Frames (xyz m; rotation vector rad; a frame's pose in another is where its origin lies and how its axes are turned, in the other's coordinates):
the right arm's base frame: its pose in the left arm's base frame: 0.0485 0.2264 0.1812 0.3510 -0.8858 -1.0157
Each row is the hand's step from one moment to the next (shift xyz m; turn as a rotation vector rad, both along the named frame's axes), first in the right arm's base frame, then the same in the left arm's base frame.
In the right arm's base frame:
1: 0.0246 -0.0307 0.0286 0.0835 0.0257 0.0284
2: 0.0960 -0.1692 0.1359 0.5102 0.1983 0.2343
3: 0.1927 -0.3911 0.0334 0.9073 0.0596 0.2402
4: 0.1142 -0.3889 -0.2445 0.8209 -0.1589 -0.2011
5: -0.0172 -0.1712 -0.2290 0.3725 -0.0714 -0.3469
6: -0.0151 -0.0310 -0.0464 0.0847 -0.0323 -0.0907
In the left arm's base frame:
1: -0.0346 -0.0327 0.0099 0.0121 -0.0540 0.0733
2: -0.1827 -0.1497 0.0226 0.0511 -0.3011 0.5112
3: -0.2109 -0.3588 -0.1343 0.0564 -0.7084 0.6160
4: -0.0116 -0.3281 -0.3410 0.2516 -0.8054 0.1660
5: 0.0737 -0.1033 -0.2568 0.3133 -0.3993 -0.0814
6: 0.0144 -0.0092 -0.0552 0.0710 -0.1006 -0.0359

